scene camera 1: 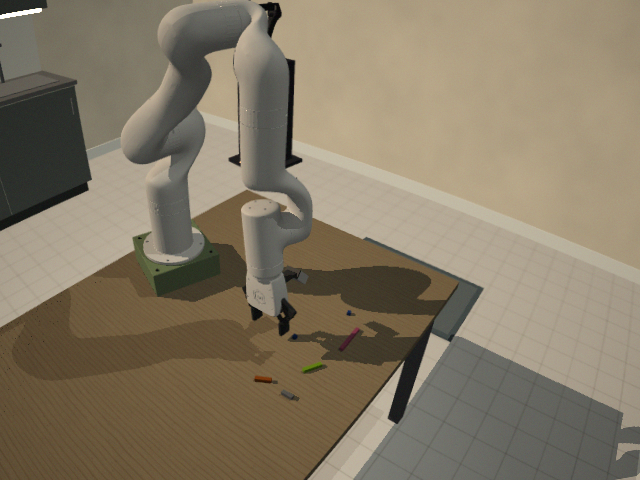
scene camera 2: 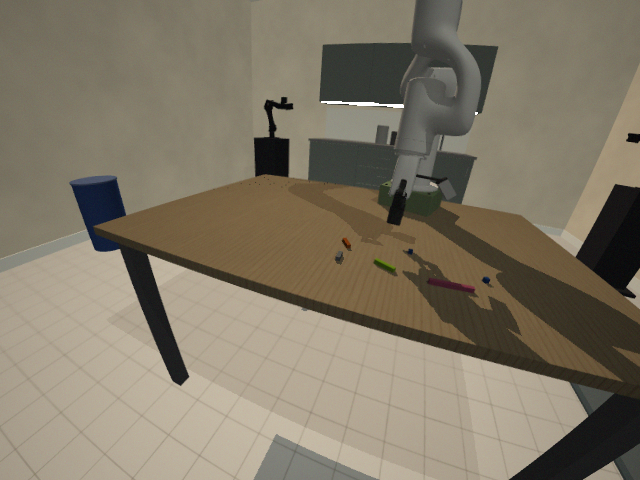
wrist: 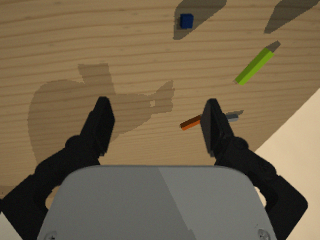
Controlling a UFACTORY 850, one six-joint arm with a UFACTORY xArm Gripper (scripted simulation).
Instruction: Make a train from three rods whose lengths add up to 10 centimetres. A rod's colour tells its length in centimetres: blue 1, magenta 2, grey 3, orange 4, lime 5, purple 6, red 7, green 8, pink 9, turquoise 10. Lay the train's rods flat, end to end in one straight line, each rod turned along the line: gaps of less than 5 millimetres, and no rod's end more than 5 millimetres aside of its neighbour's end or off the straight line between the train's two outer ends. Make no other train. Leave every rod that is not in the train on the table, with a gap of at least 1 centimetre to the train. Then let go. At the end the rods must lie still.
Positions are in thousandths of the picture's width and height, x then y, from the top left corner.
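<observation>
Scene camera 1 shows my gripper (scene camera 1: 423,678). In the wrist view, the gripper (wrist: 495,456) is visible as well.
</observation>
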